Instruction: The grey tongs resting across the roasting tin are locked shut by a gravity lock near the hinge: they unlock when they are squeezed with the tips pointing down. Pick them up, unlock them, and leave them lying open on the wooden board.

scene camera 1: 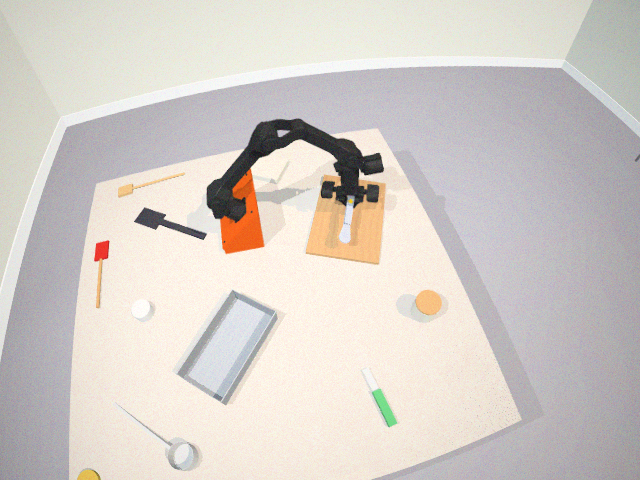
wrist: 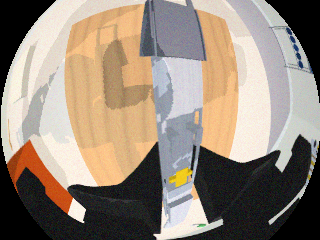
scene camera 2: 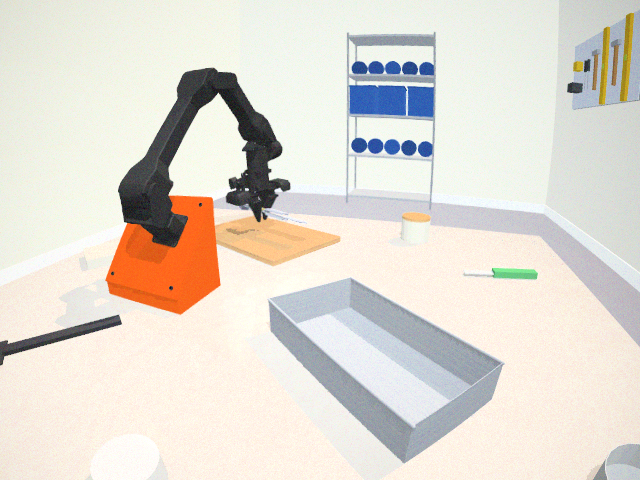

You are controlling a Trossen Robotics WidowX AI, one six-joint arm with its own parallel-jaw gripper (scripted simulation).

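Cork-lidded jar (scene camera 2: 415, 227) (scene camera 1: 427, 304); wrist view misses it, hidden by my gripper. Gripper (scene camera 2: 261, 220) (scene camera 1: 350, 207) (wrist: 171, 144). Black spatula (scene camera 1: 147, 217).
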